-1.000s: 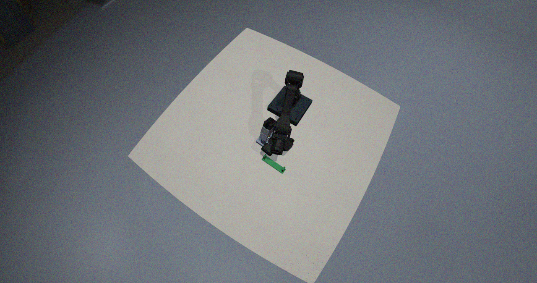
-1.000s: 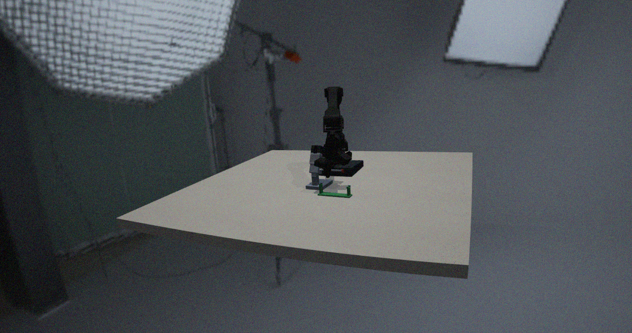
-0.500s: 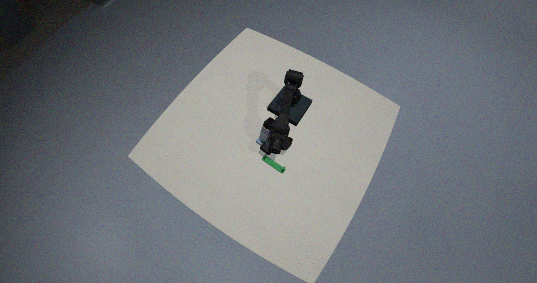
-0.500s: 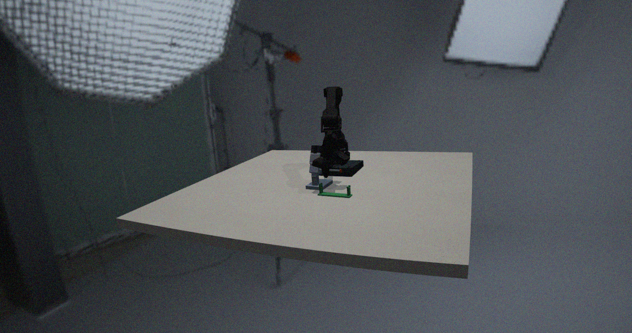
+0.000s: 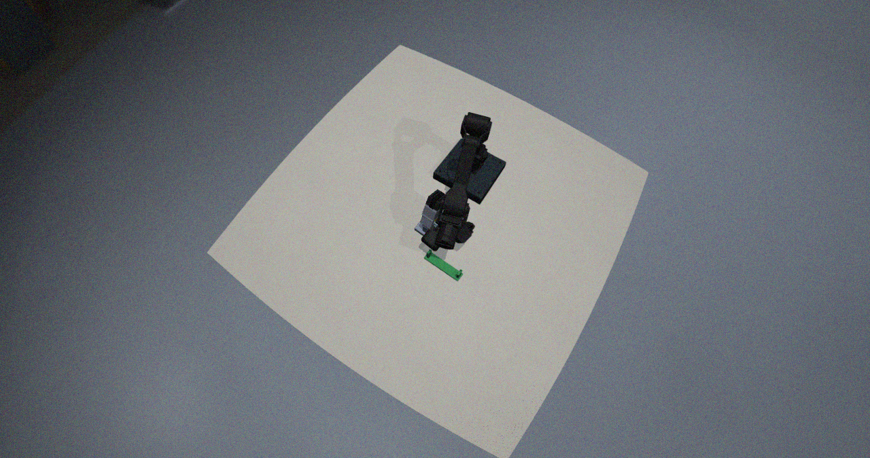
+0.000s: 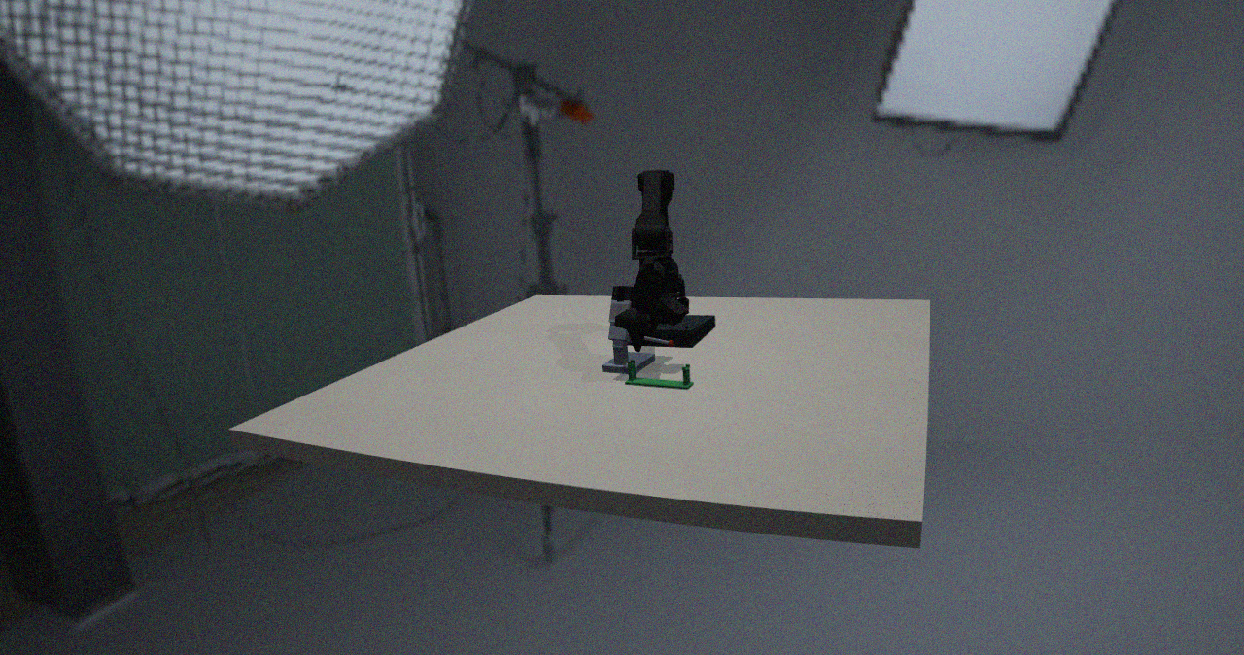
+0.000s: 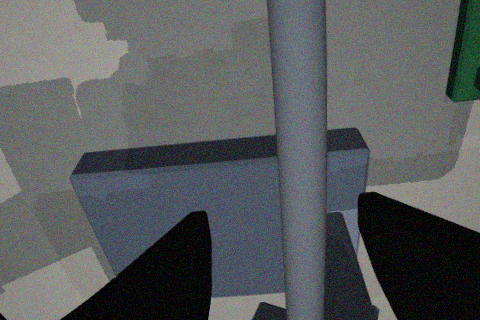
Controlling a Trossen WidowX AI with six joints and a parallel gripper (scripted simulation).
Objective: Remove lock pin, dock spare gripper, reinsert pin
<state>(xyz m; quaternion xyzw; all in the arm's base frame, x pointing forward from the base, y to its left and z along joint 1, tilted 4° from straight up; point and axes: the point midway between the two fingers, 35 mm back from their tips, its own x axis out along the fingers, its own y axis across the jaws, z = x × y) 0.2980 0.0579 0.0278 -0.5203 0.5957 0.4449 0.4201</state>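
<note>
Now: gripper tip 40 mm to the left of the grey mount and 10 mm past it. The rest, counted from my gripper tip: green rack (90 mm ahead, 70 mm to the left, 30 mm below); then spare gripper (70 mm above, 40 mm to the right, 20 mm behind).
</note>
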